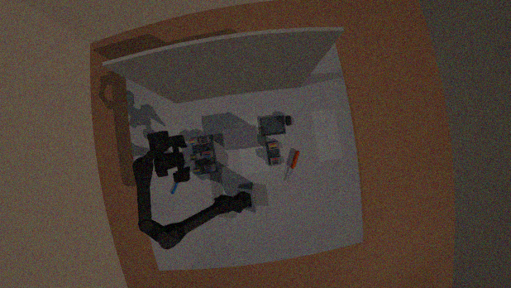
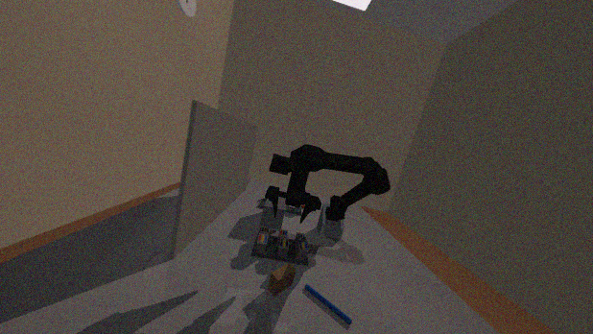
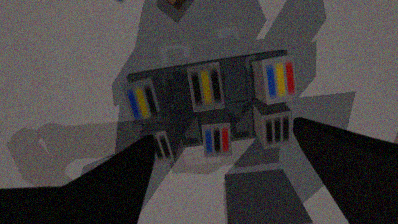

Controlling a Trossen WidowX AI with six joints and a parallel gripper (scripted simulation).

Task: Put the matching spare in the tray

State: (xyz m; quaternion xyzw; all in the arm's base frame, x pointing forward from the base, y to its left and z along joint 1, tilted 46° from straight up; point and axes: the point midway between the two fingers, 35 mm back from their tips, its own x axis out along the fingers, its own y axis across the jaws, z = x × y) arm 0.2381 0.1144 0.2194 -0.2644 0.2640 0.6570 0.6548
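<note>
My gripper tip is 90 mm above the dark spare and 10 mm past it. The rest, counted from my gripper tip: white wall panel: 300 mm ahead, 250 mm to the right, 80 mm above; brown block: 120 mm to the left, 120 mm below, 10 mm behind; blue bar: 150 mm to the left, 140 mm behind, 130 mm below.
</note>
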